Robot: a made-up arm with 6 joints.
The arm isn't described. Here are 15 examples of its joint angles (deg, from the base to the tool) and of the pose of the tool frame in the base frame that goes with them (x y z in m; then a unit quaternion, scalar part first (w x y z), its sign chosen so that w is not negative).
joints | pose
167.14 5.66 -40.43 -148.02 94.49 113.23 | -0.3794 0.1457 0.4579 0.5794 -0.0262 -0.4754 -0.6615
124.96 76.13 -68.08 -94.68 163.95 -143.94 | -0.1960 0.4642 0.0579 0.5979 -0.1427 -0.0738 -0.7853
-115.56 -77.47 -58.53 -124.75 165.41 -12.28 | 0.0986 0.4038 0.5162 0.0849 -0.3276 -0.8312 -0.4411
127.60 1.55 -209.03 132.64 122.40 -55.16 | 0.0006 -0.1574 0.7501 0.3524 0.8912 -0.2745 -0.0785
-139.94 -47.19 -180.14 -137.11 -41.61 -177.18 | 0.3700 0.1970 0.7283 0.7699 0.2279 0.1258 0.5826
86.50 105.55 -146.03 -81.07 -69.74 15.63 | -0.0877 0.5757 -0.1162 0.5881 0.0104 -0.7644 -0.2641
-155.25 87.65 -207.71 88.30 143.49 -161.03 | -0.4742 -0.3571 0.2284 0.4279 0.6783 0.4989 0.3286
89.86 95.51 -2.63 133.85 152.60 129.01 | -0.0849 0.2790 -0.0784 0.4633 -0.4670 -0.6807 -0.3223
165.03 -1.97 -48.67 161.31 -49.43 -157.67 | -0.1684 0.0883 0.4271 0.0184 -0.2167 -0.9682 -0.1235
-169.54 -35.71 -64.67 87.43 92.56 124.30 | -0.0573 -0.1185 0.6765 0.6149 0.5617 0.4588 -0.3096
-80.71 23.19 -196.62 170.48 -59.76 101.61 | 0.0364 -0.3548 0.7290 0.8338 0.5443 -0.0482 0.0783
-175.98 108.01 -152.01 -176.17 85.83 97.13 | -0.7080 -0.0433 -0.1620 0.6916 0.2687 -0.3291 -0.5841
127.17 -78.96 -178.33 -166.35 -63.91 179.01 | 0.3287 -0.4833 0.4538 0.8972 0.1514 0.0550 -0.4111
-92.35 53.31 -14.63 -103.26 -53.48 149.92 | 0.1147 -0.3010 0.2005 0.5334 -0.1472 0.8081 0.2019
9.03 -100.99 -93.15 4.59 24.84 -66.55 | -0.6051 -0.0986 0.4733 0.4456 0.0654 0.0676 0.8903
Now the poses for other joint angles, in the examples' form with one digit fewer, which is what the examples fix.
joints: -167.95 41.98 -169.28 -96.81 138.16 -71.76
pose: -0.489 0.026 0.609 0.328 -0.064 0.831 0.445
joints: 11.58 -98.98 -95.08 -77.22 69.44 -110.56
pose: -0.540 -0.178 0.485 0.828 0.539 0.117 0.096
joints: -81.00 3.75 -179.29 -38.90 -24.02 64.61
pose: 0.071 0.013 0.891 0.452 0.031 0.177 0.874
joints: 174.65 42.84 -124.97 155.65 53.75 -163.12
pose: -0.707 0.052 0.475 0.907 0.130 -0.400 0.040
